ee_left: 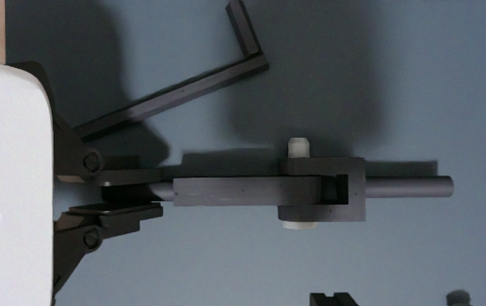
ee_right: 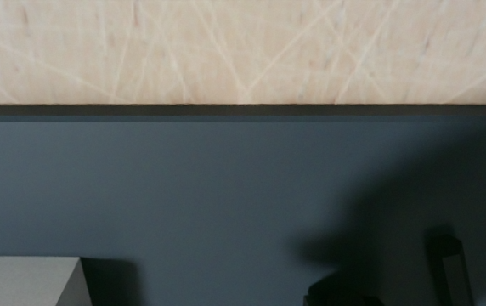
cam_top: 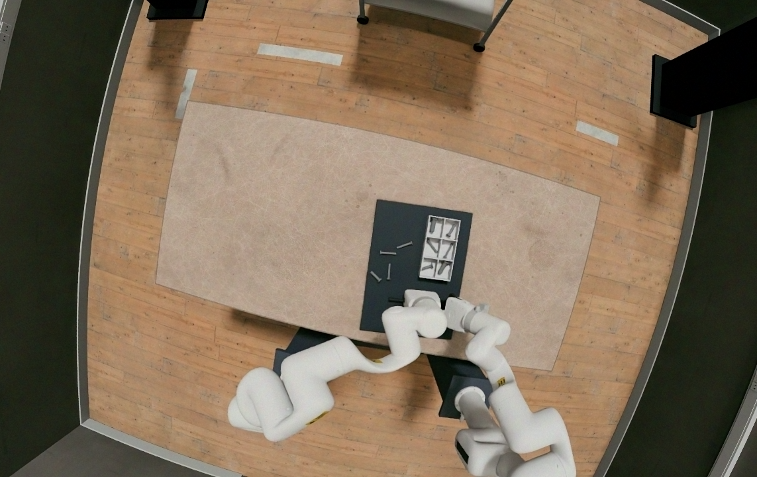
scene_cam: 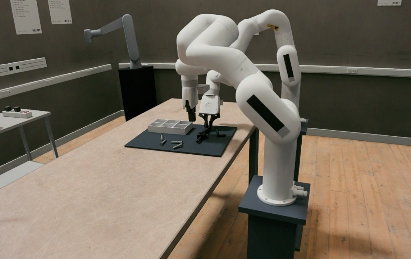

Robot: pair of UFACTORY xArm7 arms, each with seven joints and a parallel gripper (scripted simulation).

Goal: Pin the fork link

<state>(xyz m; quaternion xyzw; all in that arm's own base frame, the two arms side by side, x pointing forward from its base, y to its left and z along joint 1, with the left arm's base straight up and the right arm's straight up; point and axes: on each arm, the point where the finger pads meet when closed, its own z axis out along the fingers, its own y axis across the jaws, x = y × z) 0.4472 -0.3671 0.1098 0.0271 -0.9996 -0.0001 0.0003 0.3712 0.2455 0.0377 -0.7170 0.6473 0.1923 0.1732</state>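
Now: right hand 6 cm to the right of the black eye plate and 2 cm above it. The rest, counted from my right hand: black l-shaped piece: 7 cm behind, 4 cm to the left, 2 cm below; then thicker pin: 10 cm to the left, 2 cm below, 1 cm behind; then dark mat: 10 cm to the left, 10 cm ahead, 3 cm below.
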